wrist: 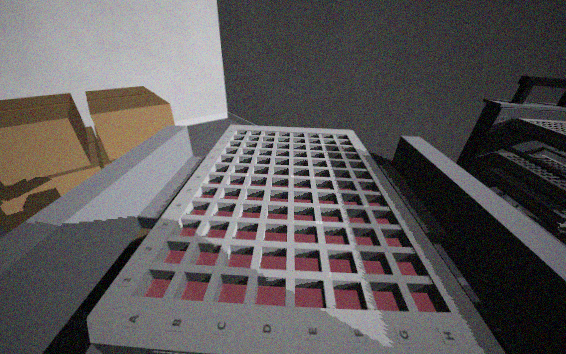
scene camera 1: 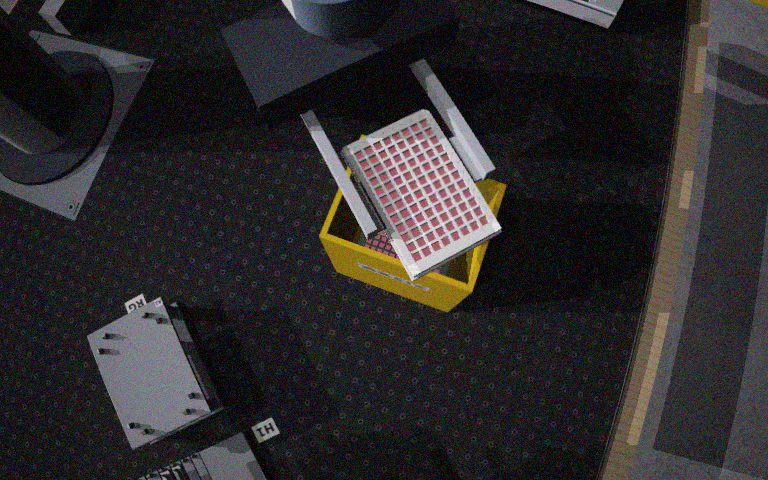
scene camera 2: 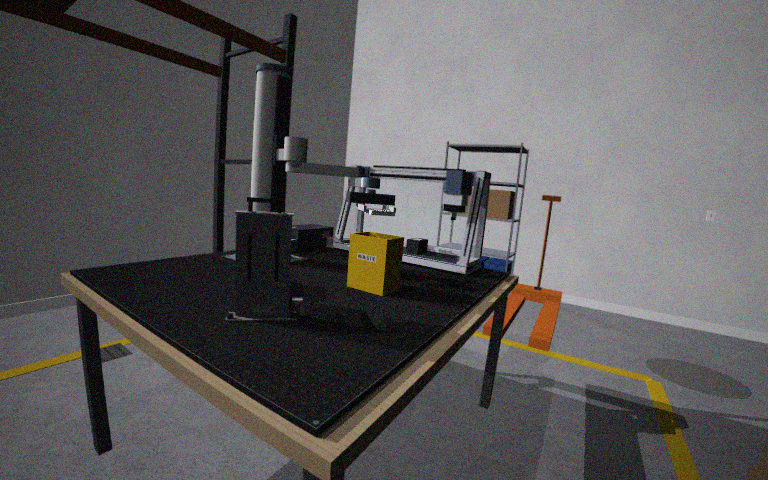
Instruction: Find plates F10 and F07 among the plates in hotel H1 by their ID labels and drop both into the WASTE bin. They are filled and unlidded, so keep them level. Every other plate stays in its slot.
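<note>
My gripper is shut on a plate with red-filled wells and no lid. The plate looks level between the two long fingers; its ID label is not readable. It hangs above the yellow WASTE bin, turned relative to the bin and covering much of its opening in scene camera 1. Another red-welled plate shows partly inside the bin, low down. Hotel H1 stands apart from the bin, cut off in scene camera 1.
A grey pegged stand labelled RG stands beside H1. The arm's base plate is at the left in scene camera 1. A gantry frame stands behind the bin. The table's wooden edge borders the dark top.
</note>
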